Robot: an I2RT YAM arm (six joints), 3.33 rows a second.
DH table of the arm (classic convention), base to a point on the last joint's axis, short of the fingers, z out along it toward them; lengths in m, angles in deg. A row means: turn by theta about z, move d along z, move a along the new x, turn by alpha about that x. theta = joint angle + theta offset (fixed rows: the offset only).
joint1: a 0.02, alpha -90, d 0.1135, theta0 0
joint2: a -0.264, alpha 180, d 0, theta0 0
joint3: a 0.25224, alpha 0, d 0, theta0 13.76
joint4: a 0.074, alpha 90, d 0, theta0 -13.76
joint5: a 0, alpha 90, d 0, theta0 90
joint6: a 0, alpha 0, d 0.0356, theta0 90
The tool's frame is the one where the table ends.
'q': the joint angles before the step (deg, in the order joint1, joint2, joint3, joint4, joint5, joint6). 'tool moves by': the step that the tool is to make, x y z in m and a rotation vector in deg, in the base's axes. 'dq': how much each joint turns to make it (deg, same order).
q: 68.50 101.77 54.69 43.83 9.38 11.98
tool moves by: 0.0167 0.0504 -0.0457 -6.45 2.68 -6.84
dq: 0.98 14.48 11.58 -4.35 7.73 1.15
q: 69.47 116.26 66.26 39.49 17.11 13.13
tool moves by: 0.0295 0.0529 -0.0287 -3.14 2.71 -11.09
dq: -0.37 14.01 18.39 -9.87 10.11 4.14
